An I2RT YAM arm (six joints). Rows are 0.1 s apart.
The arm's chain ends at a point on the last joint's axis. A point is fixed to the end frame.
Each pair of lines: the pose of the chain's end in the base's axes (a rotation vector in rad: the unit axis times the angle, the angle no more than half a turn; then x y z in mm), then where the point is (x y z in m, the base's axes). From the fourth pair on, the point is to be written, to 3 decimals.
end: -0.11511, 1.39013, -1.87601, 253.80, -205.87, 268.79
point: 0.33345 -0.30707 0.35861
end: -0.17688, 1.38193, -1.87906, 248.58, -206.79, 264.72
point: 0.33376 -0.30366 0.35423
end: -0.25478, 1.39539, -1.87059, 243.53, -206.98, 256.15
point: 0.33629 -0.30000 0.34215
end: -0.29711, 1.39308, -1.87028, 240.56, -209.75, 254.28
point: 0.337 -0.300 0.339
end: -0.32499, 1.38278, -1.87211, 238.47, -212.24, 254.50
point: 0.337 -0.300 0.340
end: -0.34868, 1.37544, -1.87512, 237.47, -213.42, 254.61
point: 0.338 -0.299 0.340
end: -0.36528, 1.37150, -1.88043, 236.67, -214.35, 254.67
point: 0.338 -0.299 0.340
